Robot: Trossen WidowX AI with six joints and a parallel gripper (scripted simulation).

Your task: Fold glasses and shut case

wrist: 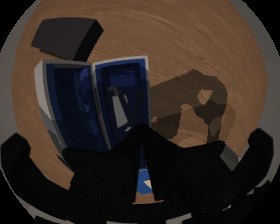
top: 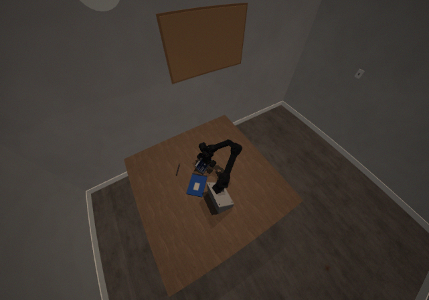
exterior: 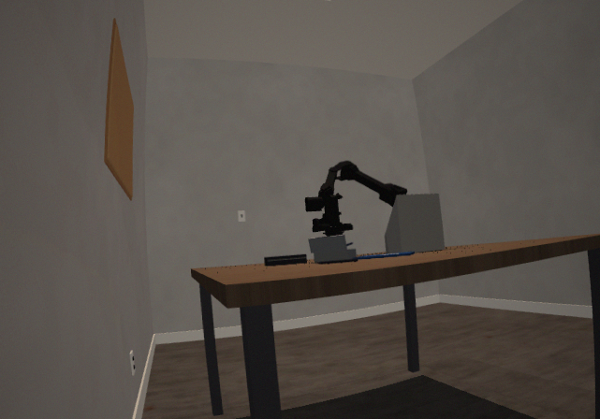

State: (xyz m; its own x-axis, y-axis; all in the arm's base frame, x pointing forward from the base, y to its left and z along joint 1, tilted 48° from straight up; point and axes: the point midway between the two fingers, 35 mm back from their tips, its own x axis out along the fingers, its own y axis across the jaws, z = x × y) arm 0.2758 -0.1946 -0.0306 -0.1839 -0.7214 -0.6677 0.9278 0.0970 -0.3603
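Right now the glasses case is 30 mm ahead of my hand, 20 mm to the left of it and 40 mm below it. Also, from my hand: glasses 20 mm to the left, 40 mm below; dark block 180 mm ahead, 90 mm to the right, 60 mm below.
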